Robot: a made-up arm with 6 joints. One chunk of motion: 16 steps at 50 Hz.
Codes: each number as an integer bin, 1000 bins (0 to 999) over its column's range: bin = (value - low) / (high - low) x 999, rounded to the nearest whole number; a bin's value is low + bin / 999 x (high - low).
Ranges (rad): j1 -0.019..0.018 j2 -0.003..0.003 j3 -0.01..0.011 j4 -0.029..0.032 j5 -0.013..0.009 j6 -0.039..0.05
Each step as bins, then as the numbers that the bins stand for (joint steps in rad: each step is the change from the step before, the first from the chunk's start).
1 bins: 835 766 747 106 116 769
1 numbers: 0.01193 0.00160 0.00570 -0.02253 -0.01045 0.02951
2 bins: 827 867 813 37 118 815
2 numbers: 0.01163 0.00221 0.00709 -0.02674 -0.01040 0.03361
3 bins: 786 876 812 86 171 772
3 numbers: 0.01011 0.00226 0.00707 -0.02375 -0.00923 0.02978
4 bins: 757 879 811 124 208 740
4 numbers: 0.00904 0.00228 0.00705 -0.02143 -0.00842 0.02693
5 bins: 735 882 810 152 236 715
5 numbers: 0.00822 0.00230 0.00703 -0.01972 -0.00780 0.02470
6 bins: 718 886 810 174 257 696
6 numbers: 0.00759 0.00232 0.00703 -0.01838 -0.00734 0.02301
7 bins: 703 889 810 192 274 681
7 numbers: 0.00704 0.00234 0.00703 -0.01728 -0.00697 0.02167
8 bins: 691 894 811 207 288 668
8 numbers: 0.00659 0.00237 0.00705 -0.01636 -0.00666 0.02051
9 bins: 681 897 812 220 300 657
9 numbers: 0.00622 0.00239 0.00707 -0.01557 -0.00639 0.01953
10 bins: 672 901 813 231 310 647
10 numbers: 0.00589 0.00241 0.00709 -0.01489 -0.00617 0.01864
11 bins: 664 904 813 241 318 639
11 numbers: 0.00559 0.00243 0.00709 -0.01428 -0.00600 0.01793
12 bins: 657 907 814 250 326 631
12 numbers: 0.00533 0.00245 0.00711 -0.01373 -0.00582 0.01722
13 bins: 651 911 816 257 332 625
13 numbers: 0.00511 0.00247 0.00715 -0.01331 -0.00569 0.01668
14 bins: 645 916 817 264 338 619
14 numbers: 0.00489 0.00250 0.00717 -0.01288 -0.00556 0.01615
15 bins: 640 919 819 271 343 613
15 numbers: 0.00470 0.00252 0.00722 -0.01245 -0.00545 0.01561
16 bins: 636 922 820 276 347 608
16 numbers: 0.00456 0.00254 0.00724 -0.01215 -0.00536 0.01517
